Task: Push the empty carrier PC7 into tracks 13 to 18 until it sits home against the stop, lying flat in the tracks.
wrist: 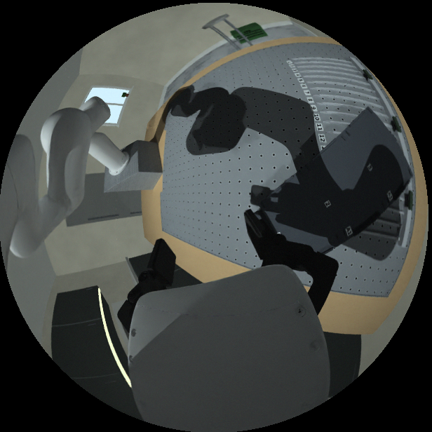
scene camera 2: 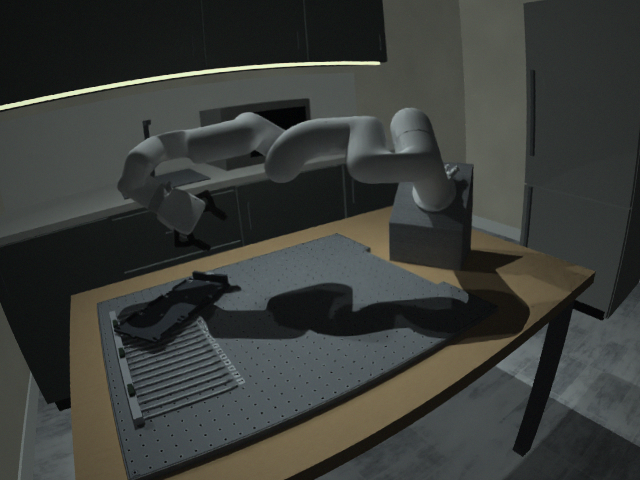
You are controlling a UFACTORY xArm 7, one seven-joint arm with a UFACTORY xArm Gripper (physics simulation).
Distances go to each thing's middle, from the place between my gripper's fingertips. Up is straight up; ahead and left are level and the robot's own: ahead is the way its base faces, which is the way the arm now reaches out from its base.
The dark carrier PC7 (scene camera 2: 165,314) is 13 cm ahead of my hand, 11 cm to the left of it and 13 cm below it.
